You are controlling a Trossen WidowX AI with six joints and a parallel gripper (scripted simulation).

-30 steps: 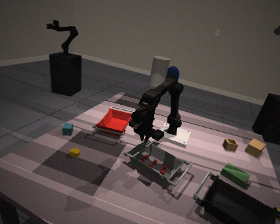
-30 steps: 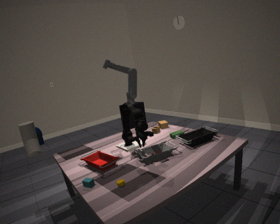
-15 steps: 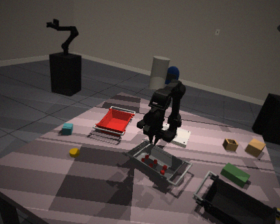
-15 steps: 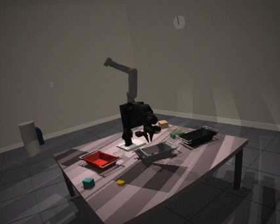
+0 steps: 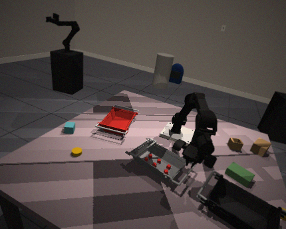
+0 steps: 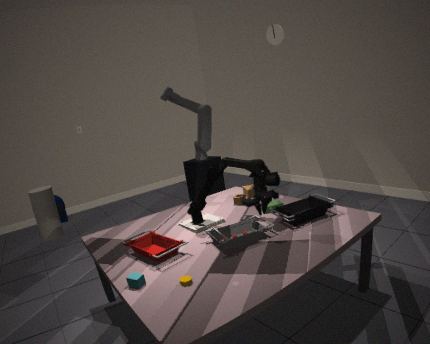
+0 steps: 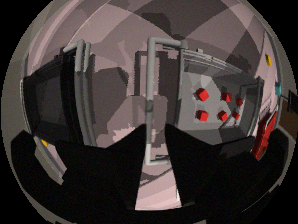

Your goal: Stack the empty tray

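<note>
Right now the red tray is 340 mm behind my gripper tip, 460 mm to the right of it and 50 mm below it. From my gripper tip the other things lie so: teal cube (150 mm behind, 700 mm to the right, 70 mm below); green block (140 mm behind, 290 mm to the left, 70 mm below).
</note>
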